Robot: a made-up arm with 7 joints. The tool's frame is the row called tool. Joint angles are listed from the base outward.
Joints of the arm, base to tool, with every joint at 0 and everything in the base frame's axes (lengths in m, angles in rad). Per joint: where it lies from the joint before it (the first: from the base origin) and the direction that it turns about. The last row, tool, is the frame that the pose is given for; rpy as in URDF.
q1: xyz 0 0 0 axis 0.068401 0.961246 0.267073
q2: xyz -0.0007 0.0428 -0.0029 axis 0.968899 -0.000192 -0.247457
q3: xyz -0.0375 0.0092 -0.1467 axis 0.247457 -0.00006 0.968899
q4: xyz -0.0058 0 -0.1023 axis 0.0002 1 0.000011
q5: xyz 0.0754 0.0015 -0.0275 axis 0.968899 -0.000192 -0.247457
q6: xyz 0.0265 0 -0.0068 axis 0.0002 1 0.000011
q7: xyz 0.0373 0 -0.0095 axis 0.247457 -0.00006 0.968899
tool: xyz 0 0 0 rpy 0 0.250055 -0.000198
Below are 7 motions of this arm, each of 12 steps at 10 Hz.
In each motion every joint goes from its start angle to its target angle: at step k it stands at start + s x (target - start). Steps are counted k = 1, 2, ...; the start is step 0. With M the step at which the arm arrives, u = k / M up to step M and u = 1 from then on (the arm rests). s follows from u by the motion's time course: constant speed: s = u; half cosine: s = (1 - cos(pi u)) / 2; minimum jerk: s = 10 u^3 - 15 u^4 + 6 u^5.
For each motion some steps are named. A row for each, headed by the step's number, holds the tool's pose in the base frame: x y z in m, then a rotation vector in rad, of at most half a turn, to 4 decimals.
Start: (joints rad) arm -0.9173 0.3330 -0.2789 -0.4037 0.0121 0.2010 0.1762
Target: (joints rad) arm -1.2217 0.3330 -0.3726 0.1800 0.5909 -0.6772 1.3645
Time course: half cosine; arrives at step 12
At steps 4, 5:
4: 0.2767 0.0138 -0.0663 0.2293 -1.0818 0.0031
5: 0.2833 0.0094 -0.0618 0.1913 -1.1971 0.1147

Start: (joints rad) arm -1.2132 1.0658 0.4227 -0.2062 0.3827 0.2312 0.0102
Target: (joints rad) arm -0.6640 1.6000 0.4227 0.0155 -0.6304 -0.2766 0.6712
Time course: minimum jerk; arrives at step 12
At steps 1, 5, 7, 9, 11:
1: 0.2047 0.2301 0.1175 0.9714 -1.1131 0.8660
5: 0.1870 0.2515 0.1157 0.8954 -1.2332 0.7493
7: 0.1694 0.2639 0.1228 0.7407 -1.3072 0.6821
9: 0.1570 0.2686 0.1342 0.5752 -1.3388 0.6666
11: 0.1529 0.2693 0.1401 0.5004 -1.3447 0.6707

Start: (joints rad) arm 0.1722 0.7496 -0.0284 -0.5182 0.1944 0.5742 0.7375
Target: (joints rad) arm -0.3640 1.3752 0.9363 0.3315 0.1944 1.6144 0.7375
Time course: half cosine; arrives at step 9
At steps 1, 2, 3, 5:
1: 0.0789 0.2072 -0.1916 1.0777 0.0849 0.6592
2: 0.0932 0.2322 -0.1794 1.1757 0.1321 0.8014
3: 0.1107 0.2685 -0.1537 1.2767 0.2109 1.0464
5: 0.1246 0.3398 -0.0665 1.2080 0.4623 1.7259

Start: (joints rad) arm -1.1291 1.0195 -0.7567 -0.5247 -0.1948 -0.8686 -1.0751
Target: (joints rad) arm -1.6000 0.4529 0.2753 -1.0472 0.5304 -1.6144 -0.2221
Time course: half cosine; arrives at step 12
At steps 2, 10, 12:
2: 0.2068 0.0910 -0.0088 1.5110 -1.5572 -1.9321
10: 0.1713 0.0570 0.0336 -1.0054 2.0962 -0.1585
12: 0.1717 0.0527 0.0343 -0.9751 2.0163 -0.2629

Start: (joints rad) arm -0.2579 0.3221 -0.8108 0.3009 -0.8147 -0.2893 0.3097
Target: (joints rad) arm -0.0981 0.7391 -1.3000 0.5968 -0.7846 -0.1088 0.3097
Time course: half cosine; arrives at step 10
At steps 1, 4, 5, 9, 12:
1: 0.1145 0.0348 -0.3165 -0.3131 0.4816 -0.2400
4: 0.0771 0.0747 -0.3363 -0.0621 0.7176 -0.2901
5: 0.0577 0.0969 -0.3419 0.0614 0.8321 -0.3104
9: -0.0036 0.1745 -0.3391 0.4532 1.1837 -0.3619
12: -0.0066 0.1788 -0.3381 0.4738 1.2017 -0.3642

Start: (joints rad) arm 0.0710 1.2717 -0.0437 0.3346 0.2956 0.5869 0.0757
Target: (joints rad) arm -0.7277 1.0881 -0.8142 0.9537 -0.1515 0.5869 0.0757
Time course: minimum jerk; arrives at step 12
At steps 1, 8, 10, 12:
1: 0.1011 0.3587 -0.1270 1.6515 1.0099 0.4246
8: 0.1830 0.3370 -0.1754 1.3322 1.1814 0.4223
10: 0.2061 0.3296 -0.1724 1.3006 1.1903 0.4452
12: 0.2109 0.3281 -0.1711 1.2956 1.1907 0.4516

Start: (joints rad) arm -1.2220 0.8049 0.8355 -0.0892 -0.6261 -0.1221 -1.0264
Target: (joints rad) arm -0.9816 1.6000 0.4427 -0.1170 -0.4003 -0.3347 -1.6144
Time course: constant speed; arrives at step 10
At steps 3, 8, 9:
3: 0.1756 0.2638 0.1055 1.0974 -1.2578 -0.5716
8: 0.1311 0.2519 0.1570 1.7626 -0.5952 -0.8171
9: 0.1245 0.2464 0.1661 1.8686 -0.4306 -0.8644

